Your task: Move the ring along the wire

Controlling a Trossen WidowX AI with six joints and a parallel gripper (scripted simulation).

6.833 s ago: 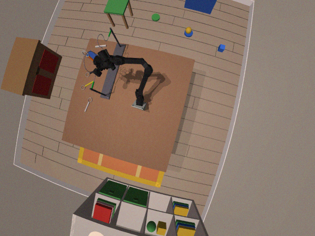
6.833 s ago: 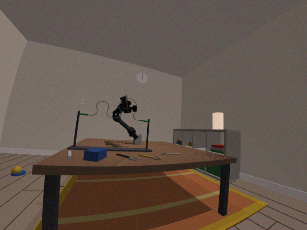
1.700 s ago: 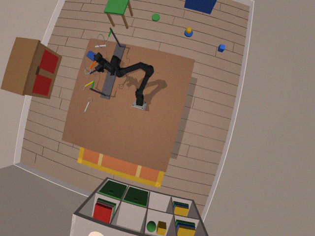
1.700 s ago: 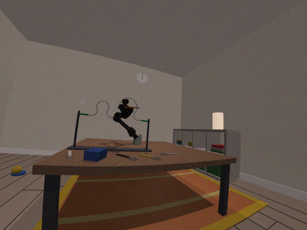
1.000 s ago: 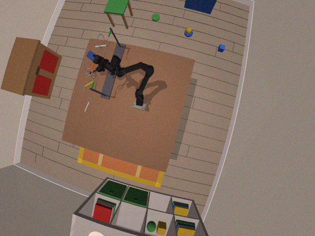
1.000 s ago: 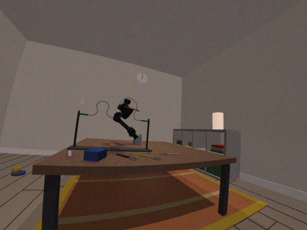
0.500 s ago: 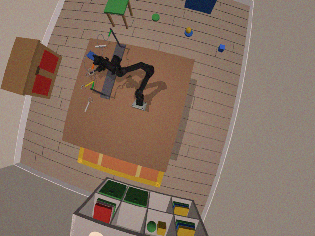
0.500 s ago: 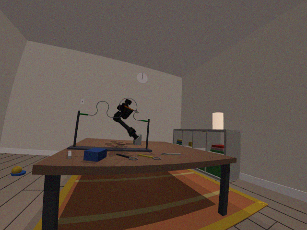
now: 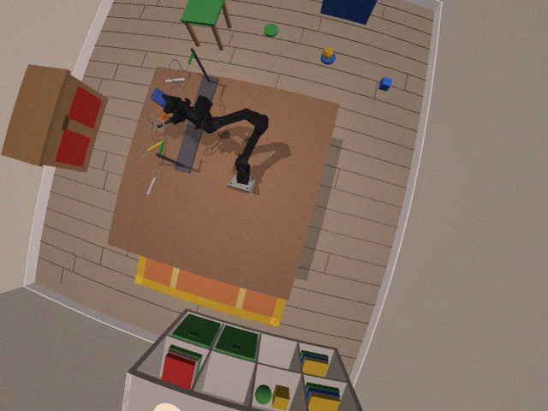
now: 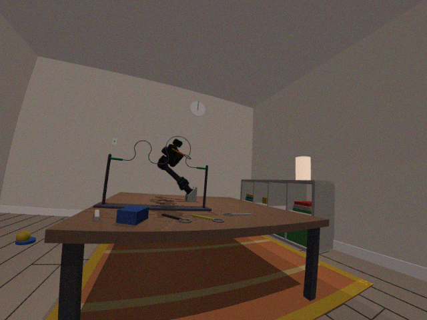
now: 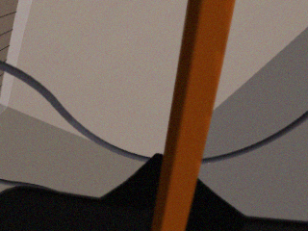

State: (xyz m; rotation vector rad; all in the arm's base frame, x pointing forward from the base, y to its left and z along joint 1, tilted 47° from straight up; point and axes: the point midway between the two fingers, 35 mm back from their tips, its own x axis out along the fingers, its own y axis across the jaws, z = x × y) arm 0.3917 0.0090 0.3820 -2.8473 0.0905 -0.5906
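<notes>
The ring with orange handle lies 80 mm to the left of my gripper tip and 50 mm below it. Also, from my gripper tip: black-handled ring (280 mm ahead, 30 mm to the left, 400 mm below); then yellow-handled ring (300 mm ahead, 190 mm to the left, 400 mm below); then blue box (290 mm ahead, 160 mm to the right, 380 mm below).
</notes>
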